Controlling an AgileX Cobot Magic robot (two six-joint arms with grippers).
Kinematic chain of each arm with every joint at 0, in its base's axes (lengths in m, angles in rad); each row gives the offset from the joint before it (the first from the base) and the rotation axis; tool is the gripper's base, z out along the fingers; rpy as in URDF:
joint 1: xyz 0 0 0.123 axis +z
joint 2: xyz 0 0 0 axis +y
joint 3: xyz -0.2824 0 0.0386 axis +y
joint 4: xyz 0.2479 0 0.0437 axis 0.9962 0 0.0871
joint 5: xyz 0 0 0 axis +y
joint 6: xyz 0.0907 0 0.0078 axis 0.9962 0 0.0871
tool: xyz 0 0 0 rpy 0 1.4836 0
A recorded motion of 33 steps. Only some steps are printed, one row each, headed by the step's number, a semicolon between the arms.
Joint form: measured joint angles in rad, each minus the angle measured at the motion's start. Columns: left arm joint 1, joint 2, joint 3, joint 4, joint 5, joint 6; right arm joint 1, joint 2, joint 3, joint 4, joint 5, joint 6.
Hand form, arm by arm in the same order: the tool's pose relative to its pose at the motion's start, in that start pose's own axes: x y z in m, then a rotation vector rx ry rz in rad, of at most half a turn. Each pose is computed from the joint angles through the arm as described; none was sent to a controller.
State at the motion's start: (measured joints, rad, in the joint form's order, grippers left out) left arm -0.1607 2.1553 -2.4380 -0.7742 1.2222 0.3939; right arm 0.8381 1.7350 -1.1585 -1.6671 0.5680 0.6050
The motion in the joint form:
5: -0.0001 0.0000 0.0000 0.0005 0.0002 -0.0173; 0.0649 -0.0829 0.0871 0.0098 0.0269 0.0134
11: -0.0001 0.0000 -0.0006 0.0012 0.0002 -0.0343; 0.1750 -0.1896 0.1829 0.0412 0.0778 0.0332
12: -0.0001 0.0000 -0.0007 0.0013 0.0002 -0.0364; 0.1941 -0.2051 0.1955 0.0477 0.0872 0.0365
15: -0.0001 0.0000 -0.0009 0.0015 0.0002 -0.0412; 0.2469 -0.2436 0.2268 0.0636 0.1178 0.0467
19: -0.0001 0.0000 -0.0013 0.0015 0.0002 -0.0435; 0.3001 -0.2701 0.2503 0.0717 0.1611 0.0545
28: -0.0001 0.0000 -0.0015 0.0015 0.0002 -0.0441; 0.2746 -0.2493 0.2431 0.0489 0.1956 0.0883
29: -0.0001 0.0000 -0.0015 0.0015 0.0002 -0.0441; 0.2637 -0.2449 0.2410 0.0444 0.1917 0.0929
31: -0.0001 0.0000 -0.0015 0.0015 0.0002 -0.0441; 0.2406 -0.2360 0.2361 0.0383 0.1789 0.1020
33: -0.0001 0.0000 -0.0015 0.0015 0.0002 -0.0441; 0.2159 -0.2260 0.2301 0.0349 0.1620 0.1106
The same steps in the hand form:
5: 0.0000 0.0000 0.0000 -0.0003 0.0004 -0.0171; -0.0033 0.0069 -0.0303 -0.0074 -0.0320 -0.0034
11: 0.0000 0.0000 -0.0001 -0.0009 0.0002 -0.0334; -0.0096 0.0157 -0.0725 -0.0132 -0.0840 0.0103
12: -0.0001 0.0000 -0.0001 -0.0010 0.0001 -0.0354; -0.0107 0.0171 -0.0790 -0.0141 -0.0925 0.0141
15: -0.0001 -0.0001 -0.0001 -0.0012 0.0001 -0.0400; -0.0131 0.0209 -0.0958 -0.0143 -0.1126 0.0235
19: -0.0002 -0.0001 -0.0002 -0.0012 -0.0002 -0.0421; -0.0157 0.0248 -0.1101 -0.0056 -0.1241 0.0225
28: -0.0002 -0.0001 -0.0002 -0.0012 -0.0004 -0.0426; -0.0110 0.0223 -0.1012 0.0259 -0.0776 0.0403
29: -0.0002 -0.0001 -0.0002 -0.0012 -0.0004 -0.0426; -0.0097 0.0216 -0.0984 0.0275 -0.0717 0.0435
31: -0.0002 -0.0001 -0.0002 -0.0012 -0.0004 -0.0426; -0.0070 0.0201 -0.0926 0.0264 -0.0618 0.0527
33: -0.0002 -0.0001 -0.0002 -0.0012 -0.0004 -0.0426; -0.0041 0.0189 -0.0863 0.0216 -0.0524 0.0638

